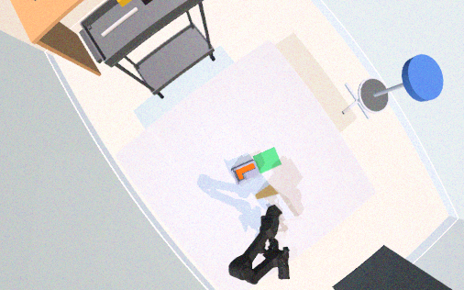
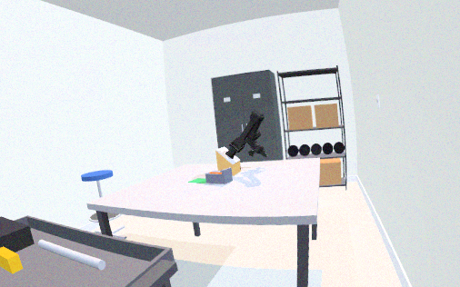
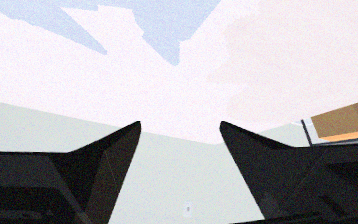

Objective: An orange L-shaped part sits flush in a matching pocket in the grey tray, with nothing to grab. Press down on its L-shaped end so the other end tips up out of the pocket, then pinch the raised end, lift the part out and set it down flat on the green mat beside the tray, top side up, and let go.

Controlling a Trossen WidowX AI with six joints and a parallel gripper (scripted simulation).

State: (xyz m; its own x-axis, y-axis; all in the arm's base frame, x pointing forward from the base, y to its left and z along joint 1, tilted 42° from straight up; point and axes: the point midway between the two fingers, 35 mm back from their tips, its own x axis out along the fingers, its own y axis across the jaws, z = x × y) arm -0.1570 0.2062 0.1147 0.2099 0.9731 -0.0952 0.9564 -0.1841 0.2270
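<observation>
Right now the orange L-shaped part is 42 cm ahead of my gripper tip, 27 cm to the right of it and 3 cm below it. From my gripper tip the other things lie so: green mat: 36 cm ahead, 42 cm to the right, 9 cm below.
</observation>
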